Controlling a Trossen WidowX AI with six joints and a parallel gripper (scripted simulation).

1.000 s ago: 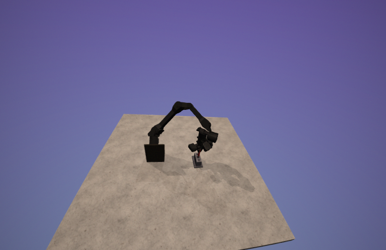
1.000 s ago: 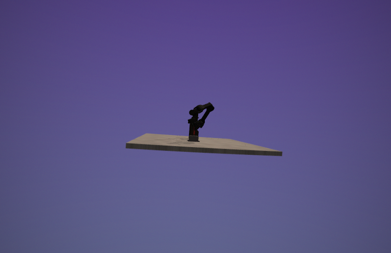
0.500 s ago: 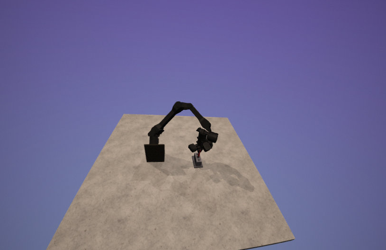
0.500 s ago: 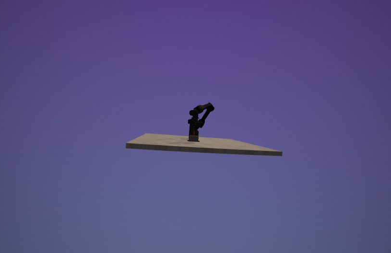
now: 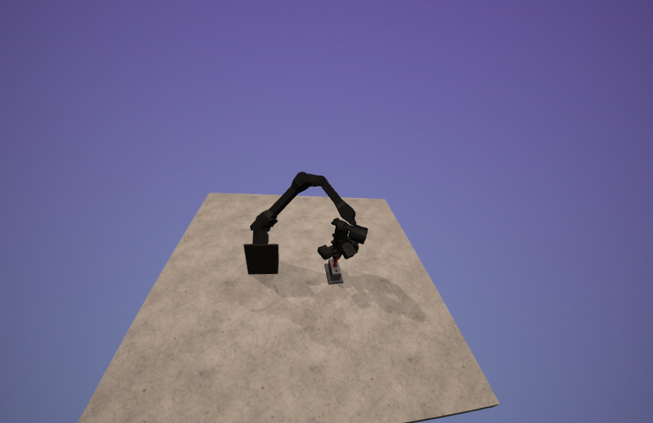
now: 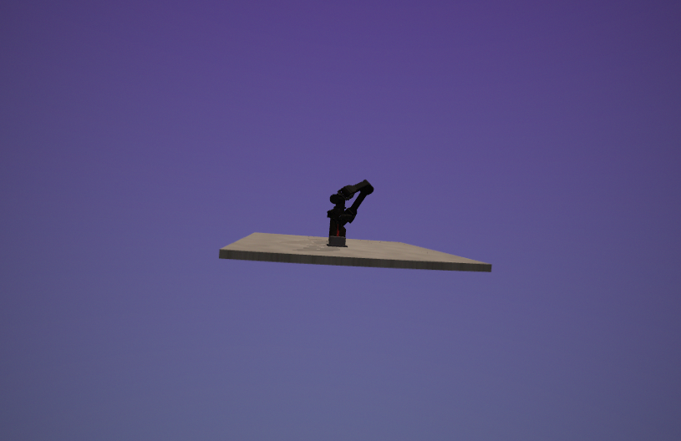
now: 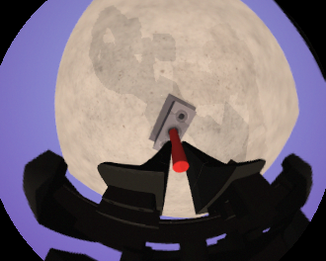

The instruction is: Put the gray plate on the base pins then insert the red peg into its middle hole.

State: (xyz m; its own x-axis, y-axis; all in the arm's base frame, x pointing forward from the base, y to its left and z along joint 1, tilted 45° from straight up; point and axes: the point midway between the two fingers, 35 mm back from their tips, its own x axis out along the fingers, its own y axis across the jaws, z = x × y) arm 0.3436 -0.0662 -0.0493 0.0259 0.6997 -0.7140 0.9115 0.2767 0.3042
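My gripper tip is right at the red peg. Also, from my gripper tip: gray plate 5 cm below.
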